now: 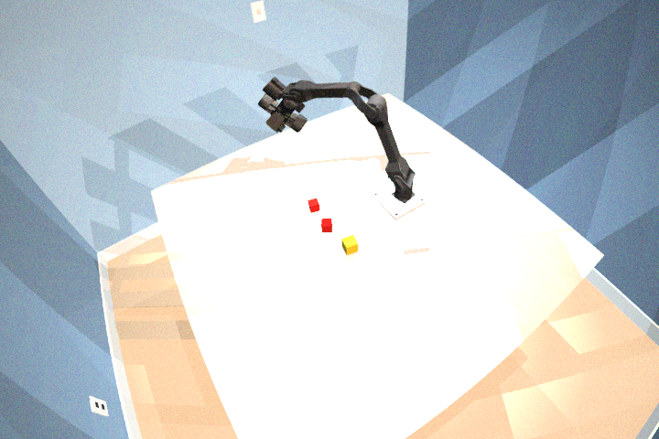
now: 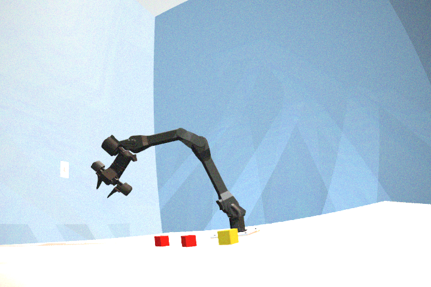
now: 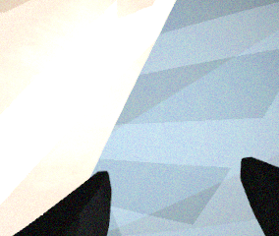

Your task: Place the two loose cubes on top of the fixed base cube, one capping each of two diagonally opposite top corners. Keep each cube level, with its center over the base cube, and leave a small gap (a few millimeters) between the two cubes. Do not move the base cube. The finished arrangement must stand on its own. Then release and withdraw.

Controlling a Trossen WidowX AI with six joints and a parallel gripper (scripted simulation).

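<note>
The yellow base cube is 13 cm ahead of my gripper tip, 53 cm to the left of it and 18 cm below it.
</note>
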